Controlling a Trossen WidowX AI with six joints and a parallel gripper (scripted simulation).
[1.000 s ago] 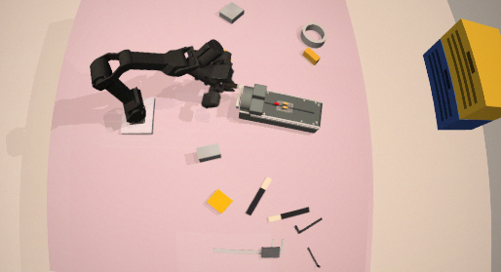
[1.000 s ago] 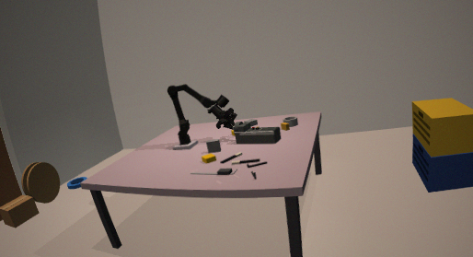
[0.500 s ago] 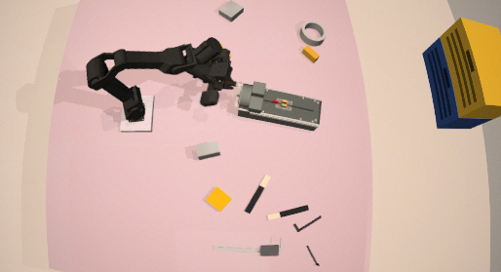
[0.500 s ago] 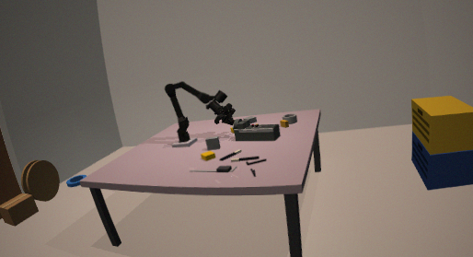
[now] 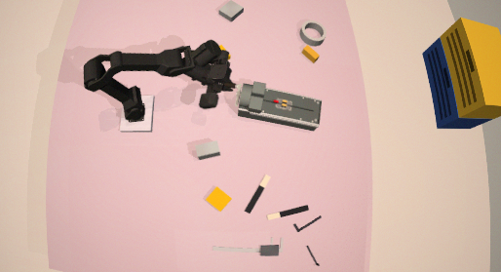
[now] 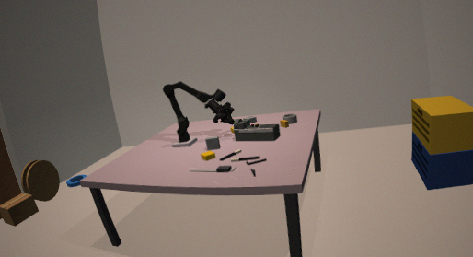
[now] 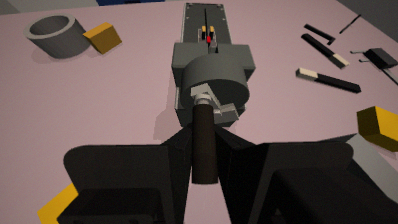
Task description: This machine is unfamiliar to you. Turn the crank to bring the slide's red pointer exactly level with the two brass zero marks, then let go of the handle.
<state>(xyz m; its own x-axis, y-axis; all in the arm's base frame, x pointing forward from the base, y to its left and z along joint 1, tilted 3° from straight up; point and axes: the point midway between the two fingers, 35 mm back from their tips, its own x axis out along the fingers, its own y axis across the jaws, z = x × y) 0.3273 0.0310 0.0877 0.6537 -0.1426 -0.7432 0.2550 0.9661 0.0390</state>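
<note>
My gripper tip is now 13 cm short of the red pointer, 5 cm to the left of it and 1 cm above it. From my gripper tip the other things lie so: orange block 30 cm ahead, 15 cm to the left, 7 cm below; dark crank handle 2 cm behind, 2 cm above.
</note>
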